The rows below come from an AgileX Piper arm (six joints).
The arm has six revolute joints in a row. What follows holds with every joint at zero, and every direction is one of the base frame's. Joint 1 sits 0.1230 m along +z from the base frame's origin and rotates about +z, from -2.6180 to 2.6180 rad. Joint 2 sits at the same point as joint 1 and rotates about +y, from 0.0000 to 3.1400 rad. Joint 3 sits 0.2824 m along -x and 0.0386 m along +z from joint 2 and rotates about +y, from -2.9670 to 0.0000 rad. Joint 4 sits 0.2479 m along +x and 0.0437 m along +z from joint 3 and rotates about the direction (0.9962, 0, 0.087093), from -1.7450 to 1.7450 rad. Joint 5 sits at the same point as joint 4 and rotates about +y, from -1.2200 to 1.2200 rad. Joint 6 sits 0.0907 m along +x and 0.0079 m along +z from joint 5 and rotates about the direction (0.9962, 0, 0.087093), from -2.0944 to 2.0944 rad. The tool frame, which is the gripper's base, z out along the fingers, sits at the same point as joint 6; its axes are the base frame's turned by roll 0.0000, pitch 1.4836 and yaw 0.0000 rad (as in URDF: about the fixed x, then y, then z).
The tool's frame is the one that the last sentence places.
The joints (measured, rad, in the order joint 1, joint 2, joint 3, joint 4, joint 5, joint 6), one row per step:
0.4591 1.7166 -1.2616 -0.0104 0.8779 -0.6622
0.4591 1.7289 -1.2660 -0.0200 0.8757 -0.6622
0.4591 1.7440 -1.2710 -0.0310 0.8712 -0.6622
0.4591 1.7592 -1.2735 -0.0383 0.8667 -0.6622
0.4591 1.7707 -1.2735 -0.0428 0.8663 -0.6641
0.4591 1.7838 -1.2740 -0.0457 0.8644 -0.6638
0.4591 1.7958 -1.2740 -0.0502 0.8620 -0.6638
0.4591 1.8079 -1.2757 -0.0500 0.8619 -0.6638
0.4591 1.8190 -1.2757 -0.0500 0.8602 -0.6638
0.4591 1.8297 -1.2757 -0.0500 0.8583 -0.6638
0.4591 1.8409 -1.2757 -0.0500 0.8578 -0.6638
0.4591 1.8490 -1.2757 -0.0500 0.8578 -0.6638
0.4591 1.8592 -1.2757 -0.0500 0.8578 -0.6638
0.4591 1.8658 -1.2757 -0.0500 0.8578 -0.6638
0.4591 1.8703 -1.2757 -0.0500 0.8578 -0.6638
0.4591 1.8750 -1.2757 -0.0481 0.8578 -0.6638
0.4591 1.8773 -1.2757 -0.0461 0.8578 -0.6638
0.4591 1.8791 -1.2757 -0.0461 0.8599 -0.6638
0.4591 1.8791 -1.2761 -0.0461 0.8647 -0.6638
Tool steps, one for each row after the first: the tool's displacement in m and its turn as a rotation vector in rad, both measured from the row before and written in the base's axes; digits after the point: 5 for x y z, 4 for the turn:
0.00237 0.00043 -0.00306 -0.0105 0.0012 0.0035
0.00293 0.00060 -0.00385 -0.0116 0.0005 0.0042
0.00242 0.00064 -0.00461 -0.0096 0.0044 0.0029
0.00125 0.00027 -0.00410 -0.0092 0.0079 0.0036
0.00149 0.00052 -0.00452 -0.0070 0.0085 0.0010
0.00136 0.00033 -0.00426 -0.0079 0.0068 0.0020
0.00126 0.00064 -0.00394 -0.0044 0.0093 -0.0001
0.00100 0.00050 -0.00400 -0.0041 0.0084 0.0001
0.00095 0.00048 -0.00386 -0.0039 0.0079 0.0001
0.00084 0.00042 -0.00409 -0.0047 0.0096 0.0000
0.00055 0.00027 -0.00297 -0.0036 0.0073 0.0000
0.00066 0.00033 -0.00375 -0.0045 0.0091 0.0000
0.00041 0.00020 -0.00243 -0.0029 0.0059 0.0000
0.00027 0.00013 -0.00166 -0.0020 0.0040 0.0000
0.00022 0.00025 -0.00174 -0.0006 0.0049 -0.0009
0.00007 0.00019 -0.00085 0.0005 0.0028 -0.0010
-0.00006 -0.00004 -0.00070 -0.0018 0.0035 -0.0001
-0.00031 -0.00017 0.00002 -0.0020 0.0039 -0.0002

